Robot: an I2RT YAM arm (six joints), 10 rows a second.
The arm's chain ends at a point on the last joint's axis. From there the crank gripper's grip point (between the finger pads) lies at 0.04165 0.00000 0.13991 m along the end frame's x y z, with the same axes.
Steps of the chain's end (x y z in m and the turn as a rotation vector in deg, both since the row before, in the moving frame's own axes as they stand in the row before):
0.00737, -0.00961, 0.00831, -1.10, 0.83, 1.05
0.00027, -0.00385, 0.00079, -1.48, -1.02, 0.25
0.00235, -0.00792, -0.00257, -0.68, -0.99, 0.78
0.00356, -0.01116, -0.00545, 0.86, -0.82, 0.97
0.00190, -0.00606, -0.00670, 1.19, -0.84, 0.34
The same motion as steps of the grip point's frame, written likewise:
0.00936, -0.00615, 0.00766, -1.10, 0.83, 1.05
-0.00224, -0.00005, 0.00146, -1.48, -1.02, 0.25
-0.00009, -0.00570, -0.00188, -0.68, -0.99, 0.78
0.00157, -0.01258, -0.00488, 0.86, -0.82, 0.97
-0.00015, -0.00873, -0.00613, 1.19, -0.84, 0.34

